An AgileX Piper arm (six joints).
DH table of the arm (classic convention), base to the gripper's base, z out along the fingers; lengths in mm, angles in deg. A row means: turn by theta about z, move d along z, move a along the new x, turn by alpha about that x. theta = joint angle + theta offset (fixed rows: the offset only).
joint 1: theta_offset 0, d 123, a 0, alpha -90
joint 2: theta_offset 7.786, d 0, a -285.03, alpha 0
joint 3: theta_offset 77.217, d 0, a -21.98, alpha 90
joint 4: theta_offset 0, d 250.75, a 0, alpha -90
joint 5: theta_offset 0, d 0, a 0, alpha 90
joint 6: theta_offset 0, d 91, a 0, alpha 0
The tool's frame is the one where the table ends.
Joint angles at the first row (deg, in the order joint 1, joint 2, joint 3, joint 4, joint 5, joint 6):
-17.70, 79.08, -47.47, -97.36, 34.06, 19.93
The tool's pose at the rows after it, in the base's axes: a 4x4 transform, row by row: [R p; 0 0 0 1], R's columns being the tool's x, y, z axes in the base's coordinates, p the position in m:
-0.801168 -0.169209 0.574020 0.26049; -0.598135 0.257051 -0.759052 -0.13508; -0.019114 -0.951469 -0.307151 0.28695; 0 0 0 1
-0.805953 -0.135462 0.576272 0.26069; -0.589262 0.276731 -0.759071 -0.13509; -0.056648 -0.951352 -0.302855 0.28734; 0 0 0 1
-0.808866 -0.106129 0.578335 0.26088; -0.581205 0.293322 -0.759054 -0.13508; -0.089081 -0.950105 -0.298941 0.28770; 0 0 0 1
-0.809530 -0.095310 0.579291 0.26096; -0.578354 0.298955 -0.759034 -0.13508; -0.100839 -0.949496 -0.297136 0.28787; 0 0 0 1
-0.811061 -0.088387 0.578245 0.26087; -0.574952 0.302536 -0.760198 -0.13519; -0.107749 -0.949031 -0.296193 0.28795; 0 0 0 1
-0.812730 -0.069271 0.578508 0.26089; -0.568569 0.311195 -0.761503 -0.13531; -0.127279 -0.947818 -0.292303 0.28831; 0 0 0 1
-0.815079 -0.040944 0.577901 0.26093; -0.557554 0.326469 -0.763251 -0.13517; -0.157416 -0.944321 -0.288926 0.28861; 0 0 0 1
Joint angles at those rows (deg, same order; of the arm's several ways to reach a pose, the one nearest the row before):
-17.59, 79.09, -47.47, -97.59, 33.71, 22.53
-17.59, 79.09, -47.47, -98.10, 33.71, 25.18
-17.59, 79.09, -47.47, -98.55, 33.71, 27.47
-17.59, 79.08, -47.47, -98.76, 33.71, 28.34
-17.59, 79.09, -47.47, -98.80, 33.81, 28.81
-17.59, 79.08, -47.47, -99.16, 33.93, 30.29
-17.51, 79.08, -47.47, -99.38, 34.16, 32.34

